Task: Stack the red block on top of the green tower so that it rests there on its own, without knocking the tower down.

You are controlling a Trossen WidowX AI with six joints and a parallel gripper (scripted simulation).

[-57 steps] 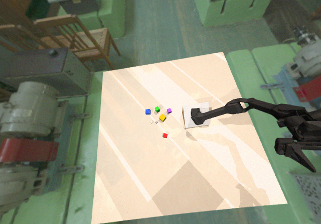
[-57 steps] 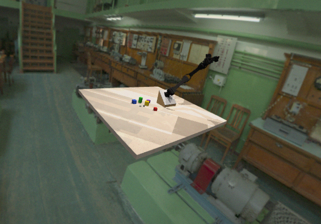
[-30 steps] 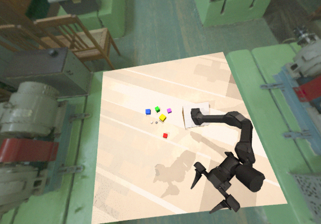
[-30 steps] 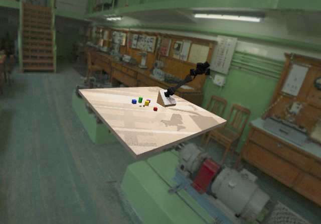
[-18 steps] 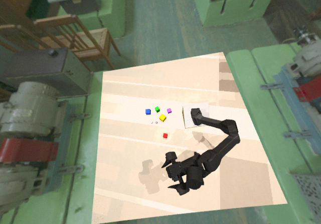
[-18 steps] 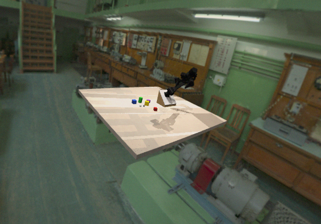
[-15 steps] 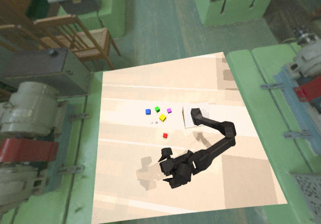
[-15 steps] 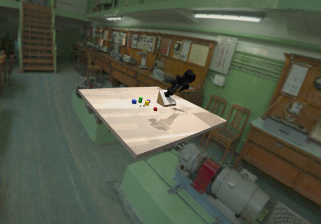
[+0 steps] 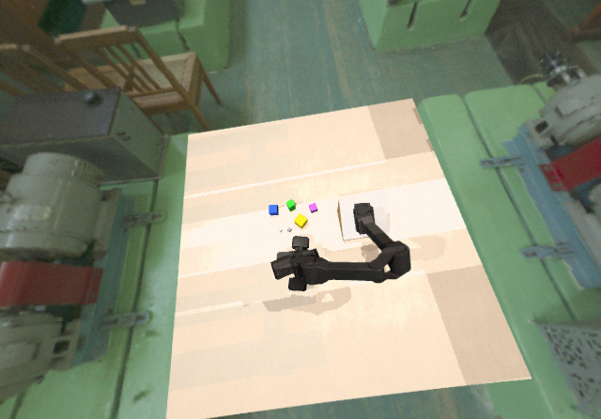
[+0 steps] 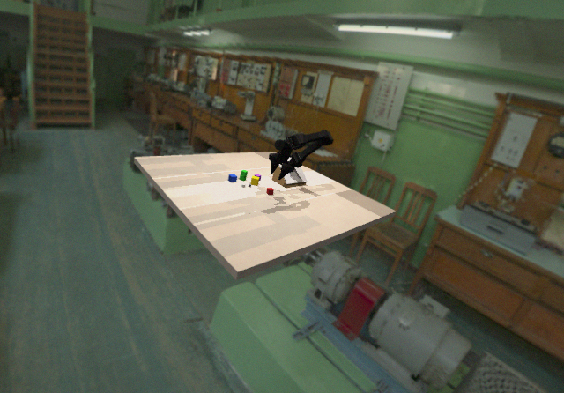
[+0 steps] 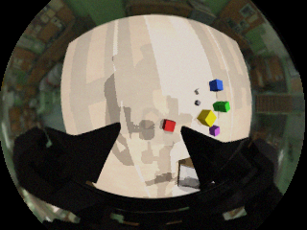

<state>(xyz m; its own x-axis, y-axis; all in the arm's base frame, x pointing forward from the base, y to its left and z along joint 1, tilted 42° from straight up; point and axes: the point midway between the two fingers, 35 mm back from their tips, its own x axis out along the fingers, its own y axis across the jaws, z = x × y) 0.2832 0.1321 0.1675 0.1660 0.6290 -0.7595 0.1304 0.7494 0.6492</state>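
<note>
Right now my gripper tip is 30 mm past the red block, 60 mm to the left of it and 120 mm above it. Round my gripper tip: yellow block 20 mm behind, 210 mm to the right, 120 mm below; blue block 110 mm ahead, 280 mm to the right, 120 mm below; purple block 80 mm behind, 270 mm to the right, 120 mm below.
</note>
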